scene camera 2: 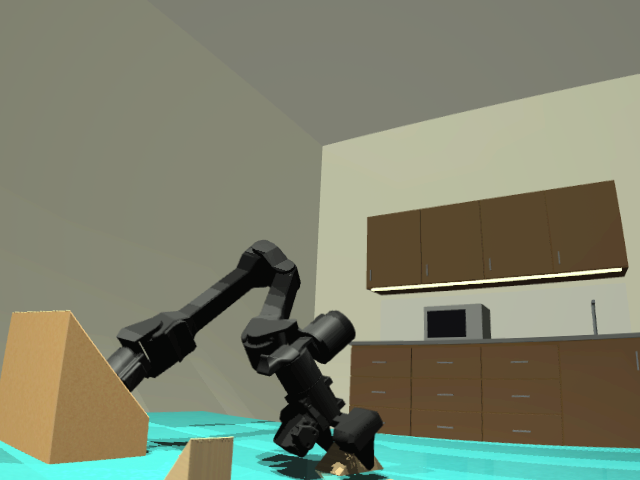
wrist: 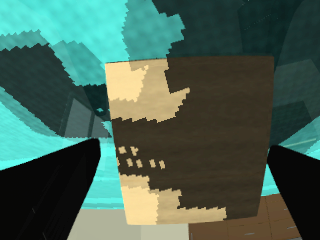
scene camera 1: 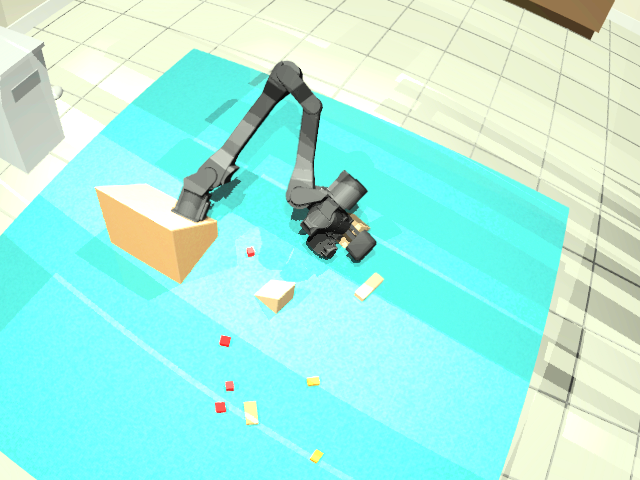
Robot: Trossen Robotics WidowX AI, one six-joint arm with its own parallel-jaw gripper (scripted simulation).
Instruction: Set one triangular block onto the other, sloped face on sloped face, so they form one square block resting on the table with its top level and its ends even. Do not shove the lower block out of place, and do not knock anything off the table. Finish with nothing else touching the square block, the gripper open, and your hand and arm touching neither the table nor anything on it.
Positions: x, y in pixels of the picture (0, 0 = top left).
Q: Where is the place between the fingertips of the gripper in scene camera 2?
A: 351, 460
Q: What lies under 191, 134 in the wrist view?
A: A triangular block.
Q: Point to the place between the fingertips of the gripper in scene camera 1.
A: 351, 227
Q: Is the gripper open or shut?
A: Open.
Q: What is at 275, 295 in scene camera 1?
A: A triangular block.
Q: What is the gripper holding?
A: Nothing.
